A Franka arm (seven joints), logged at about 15 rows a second.
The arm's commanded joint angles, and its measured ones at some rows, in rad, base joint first. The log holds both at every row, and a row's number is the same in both.
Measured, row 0:
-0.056, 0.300, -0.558, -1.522, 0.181, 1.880, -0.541
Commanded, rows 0 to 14:
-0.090, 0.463, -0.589, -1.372, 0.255, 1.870, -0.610
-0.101, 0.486, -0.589, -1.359, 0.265, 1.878, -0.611
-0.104, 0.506, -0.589, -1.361, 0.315, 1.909, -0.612
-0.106, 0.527, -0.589, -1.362, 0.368, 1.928, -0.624
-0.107, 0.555, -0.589, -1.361, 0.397, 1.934, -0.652
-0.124, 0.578, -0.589, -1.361, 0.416, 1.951, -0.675
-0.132, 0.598, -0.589, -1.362, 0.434, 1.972, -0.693
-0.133, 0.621, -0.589, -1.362, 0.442, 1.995, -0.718
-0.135, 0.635, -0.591, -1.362, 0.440, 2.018, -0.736
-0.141, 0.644, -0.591, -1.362, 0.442, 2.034, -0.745
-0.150, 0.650, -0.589, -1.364, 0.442, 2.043, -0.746
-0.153, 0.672, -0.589, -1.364, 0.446, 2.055, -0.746
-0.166, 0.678, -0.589, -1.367, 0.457, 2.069, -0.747
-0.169, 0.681, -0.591, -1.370, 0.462, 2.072, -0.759
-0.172, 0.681, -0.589, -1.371, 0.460, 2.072, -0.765
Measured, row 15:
-0.159, 0.660, -0.581, -1.398, 0.424, 2.069, -0.723
